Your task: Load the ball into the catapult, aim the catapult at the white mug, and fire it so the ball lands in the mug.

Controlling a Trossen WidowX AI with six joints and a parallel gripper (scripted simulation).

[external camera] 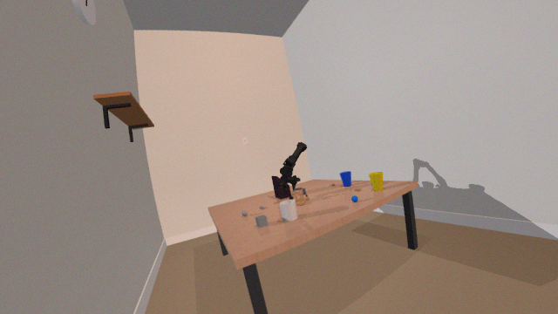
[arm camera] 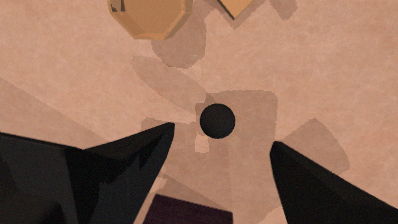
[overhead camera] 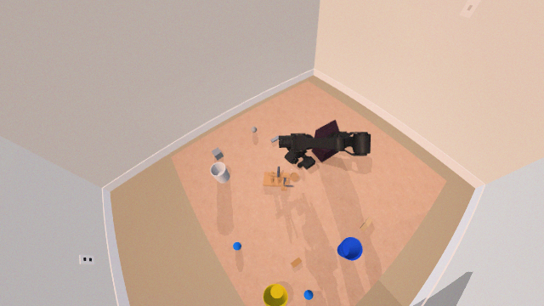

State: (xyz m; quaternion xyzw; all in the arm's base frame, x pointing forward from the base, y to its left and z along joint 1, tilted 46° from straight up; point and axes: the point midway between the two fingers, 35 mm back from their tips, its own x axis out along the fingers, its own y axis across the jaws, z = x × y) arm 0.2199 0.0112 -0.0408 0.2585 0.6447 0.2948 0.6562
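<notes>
The black ball is 1 cm behind my gripper tip and 5 cm below it. Also, from my gripper tip: grey bar: 25 cm to the right, 6 cm below; then catapult: 12 cm ahead, 4 cm to the left, 1 cm below; then grey ball: 9 cm ahead, 40 cm to the right, 4 cm below.
</notes>
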